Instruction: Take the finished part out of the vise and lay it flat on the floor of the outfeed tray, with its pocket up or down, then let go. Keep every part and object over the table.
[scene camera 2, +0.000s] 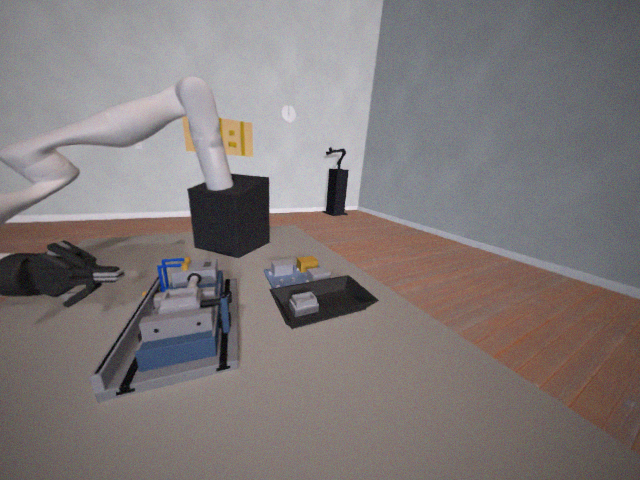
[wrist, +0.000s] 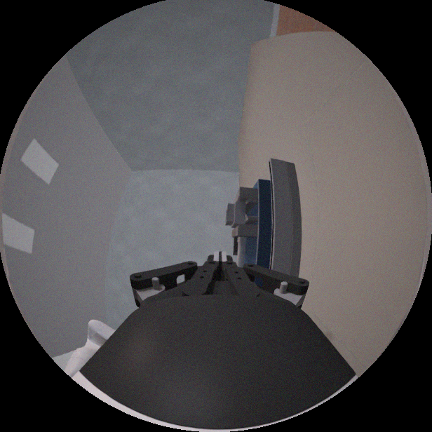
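Pixels of known places: gripper, fingertip midpoint: (scene camera 2: 121, 274); arm's base, origin of the base link: (scene camera 2: 220, 186).
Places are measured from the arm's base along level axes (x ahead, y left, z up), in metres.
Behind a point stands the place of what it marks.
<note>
The vise (scene camera 2: 177, 352) {x 0.570, y -0.185, z -0.204 m} (wrist: 263, 225), blue with grey jaws, stands in a grey channel-like base on the table. A light grey part (scene camera 2: 178, 300) {x 0.523, y -0.174, z -0.137 m} shows at the top of its jaws in the scene view; how deep it sits is hard to tell. The dark outfeed tray (scene camera 2: 347, 296) {x 0.536, y 0.209, z -0.237 m} stands right of the vise. A grey part (scene camera 2: 303, 303) {x 0.546, y 0.063, z -0.206 m} with a pocket facing up lies at the tray's left end. My gripper (scene camera 2: 109, 274) {x 0.404, y -0.258, z -0.123 m} (wrist: 219, 258) is shut and empty. It is left of the vise's rear end in the scene view, low over the table and pointing roughly level.
Blue brackets (scene camera 2: 164, 276) {x 0.321, y -0.199, z -0.182 m} stand at the vise's rear left. A dark handle (scene camera 2: 210, 301) {x 0.525, y -0.126, z -0.153 m} sticks out on its right. Behind the tray, a blue plate (scene camera 2: 276, 281) {x 0.367, y 0.072, z -0.241 m} bears grey blocks and a yellow block (scene camera 2: 307, 263) {x 0.352, y 0.187, z -0.210 m}. A black box (scene camera 2: 230, 217) {x 0.111, y 0.005, z -0.096 m} stands farther back under the arm's base.
</note>
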